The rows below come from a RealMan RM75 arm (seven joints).
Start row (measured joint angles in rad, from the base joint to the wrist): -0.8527, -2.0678, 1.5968, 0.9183, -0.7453, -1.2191, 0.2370
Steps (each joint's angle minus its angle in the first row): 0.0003, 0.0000, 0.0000, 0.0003, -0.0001, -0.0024, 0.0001; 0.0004, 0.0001, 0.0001, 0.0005, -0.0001, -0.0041, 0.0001; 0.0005, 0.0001, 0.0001, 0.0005, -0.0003, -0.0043, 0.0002; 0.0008, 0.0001, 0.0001, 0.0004, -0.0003, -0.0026, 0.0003; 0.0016, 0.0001, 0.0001, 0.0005, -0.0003, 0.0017, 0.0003; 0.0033, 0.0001, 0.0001, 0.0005, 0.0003, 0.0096, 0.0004; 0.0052, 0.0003, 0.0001, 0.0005, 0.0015, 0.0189, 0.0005; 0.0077, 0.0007, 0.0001, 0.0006, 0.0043, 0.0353, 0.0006; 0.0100, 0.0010, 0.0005, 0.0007, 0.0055, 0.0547, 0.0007; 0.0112, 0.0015, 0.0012, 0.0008, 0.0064, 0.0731, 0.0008; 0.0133, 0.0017, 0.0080, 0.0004, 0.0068, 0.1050, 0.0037; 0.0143, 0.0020, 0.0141, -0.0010, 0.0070, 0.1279, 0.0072; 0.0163, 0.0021, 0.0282, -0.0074, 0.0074, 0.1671, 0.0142; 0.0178, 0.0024, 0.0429, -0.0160, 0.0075, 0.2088, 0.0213
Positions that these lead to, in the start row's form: -0.8524, -2.0678, 1.5968, 0.9186, -0.7454, -1.2215, 0.2371; -0.8523, -2.0677, 1.5969, 0.9188, -0.7454, -1.2232, 0.2371; -0.8522, -2.0677, 1.5969, 0.9188, -0.7456, -1.2234, 0.2372; -0.8519, -2.0677, 1.5969, 0.9187, -0.7456, -1.2217, 0.2373; -0.8511, -2.0677, 1.5969, 0.9188, -0.7456, -1.2174, 0.2373; -0.8494, -2.0677, 1.5969, 0.9188, -0.7450, -1.2095, 0.2374; -0.8475, -2.0675, 1.5969, 0.9188, -0.7438, -1.2002, 0.2375; -0.8450, -2.0671, 1.5969, 0.9189, -0.7410, -1.1838, 0.2376; -0.8427, -2.0668, 1.5973, 0.9190, -0.7398, -1.1644, 0.2377; -0.8415, -2.0663, 1.5980, 0.9191, -0.7389, -1.1460, 0.2378; -0.8394, -2.0661, 1.6048, 0.9187, -0.7385, -1.1141, 0.2407; -0.8384, -2.0658, 1.6109, 0.9173, -0.7383, -1.0912, 0.2442; -0.8364, -2.0657, 1.6250, 0.9109, -0.7379, -1.0520, 0.2512; -0.8349, -2.0654, 1.6397, 0.9023, -0.7378, -1.0103, 0.2583
